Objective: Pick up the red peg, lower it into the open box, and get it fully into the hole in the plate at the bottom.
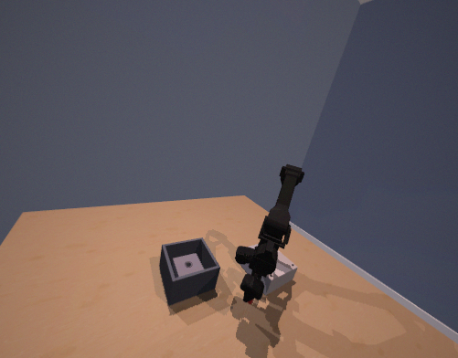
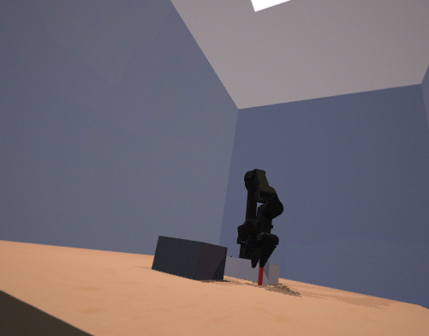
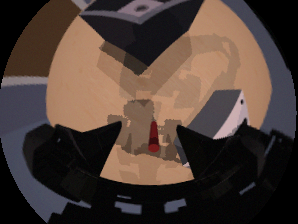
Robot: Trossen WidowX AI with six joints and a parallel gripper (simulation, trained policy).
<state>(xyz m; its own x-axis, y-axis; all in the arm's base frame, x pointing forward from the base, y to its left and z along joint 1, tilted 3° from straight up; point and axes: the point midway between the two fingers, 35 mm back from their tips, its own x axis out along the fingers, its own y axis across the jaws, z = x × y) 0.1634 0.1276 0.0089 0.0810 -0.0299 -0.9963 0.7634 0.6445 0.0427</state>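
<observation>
Right now the red peg is 2 cm behind my gripper tip, 1 cm to the left of it and 1 cm below it. The rest, counted from my gripper tip: dark box 17 cm ahead, 15 cm to the right, 2 cm below; light grey plate 17 cm ahead, 15 cm to the right, 1 cm below.
</observation>
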